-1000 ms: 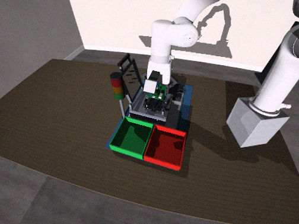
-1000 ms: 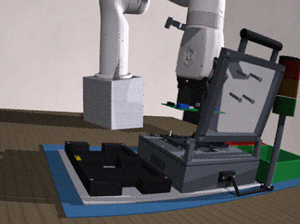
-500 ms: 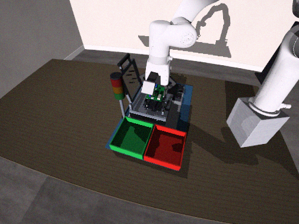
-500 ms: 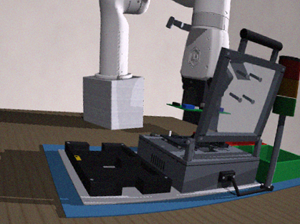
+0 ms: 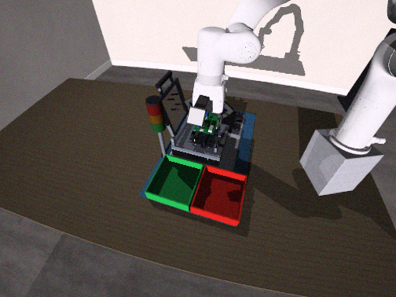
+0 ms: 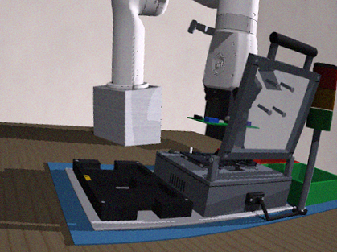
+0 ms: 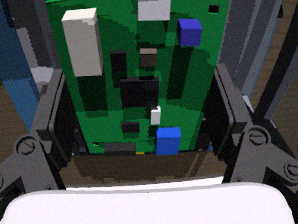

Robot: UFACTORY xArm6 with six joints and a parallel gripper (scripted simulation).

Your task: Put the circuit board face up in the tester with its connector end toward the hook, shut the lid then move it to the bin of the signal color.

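The plate is 1 cm ahead of my hand, 1 cm to the left of it and 6 cm below it. Round my hand: clear lid 12 cm ahead, 1 cm to the right, 5 cm above; then green bin 7 cm ahead, 19 cm to the left, 12 cm below; then green circuit board right at my hand.
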